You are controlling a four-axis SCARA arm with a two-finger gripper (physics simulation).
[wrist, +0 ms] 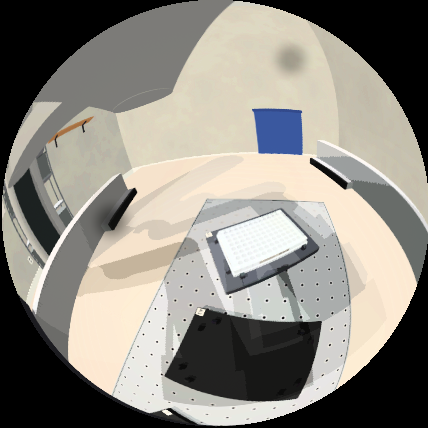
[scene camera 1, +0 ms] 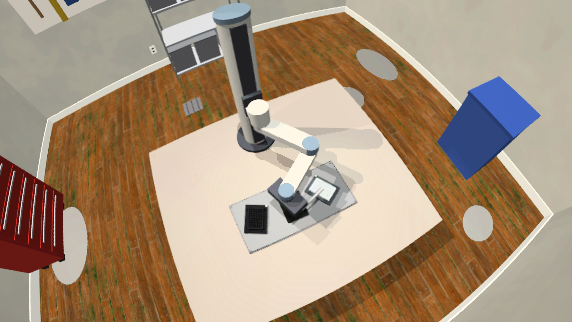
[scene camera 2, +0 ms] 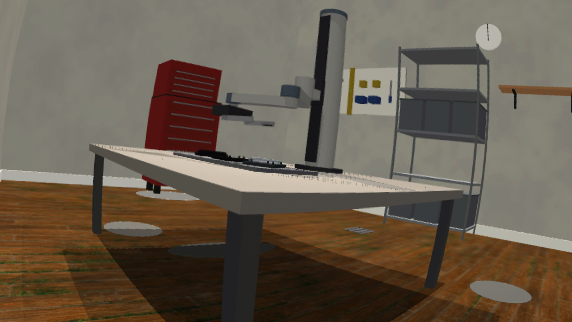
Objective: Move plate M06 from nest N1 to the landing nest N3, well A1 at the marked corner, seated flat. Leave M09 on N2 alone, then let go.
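The white plate M06 (scene camera 1: pixel 330 191) (wrist: pixel 262 240) lies in its dark nest N1 (wrist: pixel 227 282) on the right of the perforated base plate; its label is too small to read. The middle nest N3 (scene camera 1: pixel 294 214) (wrist: pixel 245 355) is black, bears no plate and has a small pale tag at one corner. The black plate M09 (scene camera 1: pixel 256 219) sits on the left nest N2; an edge of that nest shows at the bottom of the wrist view. My gripper (scene camera 1: pixel 314 199) (scene camera 2: pixel 250 121) (wrist: pixel 222 158) is open and empty, high above the base plate, its fingers wide apart.
The grey base plate (scene camera 1: pixel 240 215) (wrist: pixel 140 345) lies on the pale table (scene camera 1: pixel 200 175) (scene camera 2: pixel 165 167). The arm's column (scene camera 1: pixel 242 75) (scene camera 2: pixel 331 90) stands behind the nests. A blue cabinet (scene camera 1: pixel 477 132) (wrist: pixel 280 132), a red drawer cabinet (scene camera 1: pixel 25 225) (scene camera 2: pixel 185 110) and a shelf rack stand off the table.
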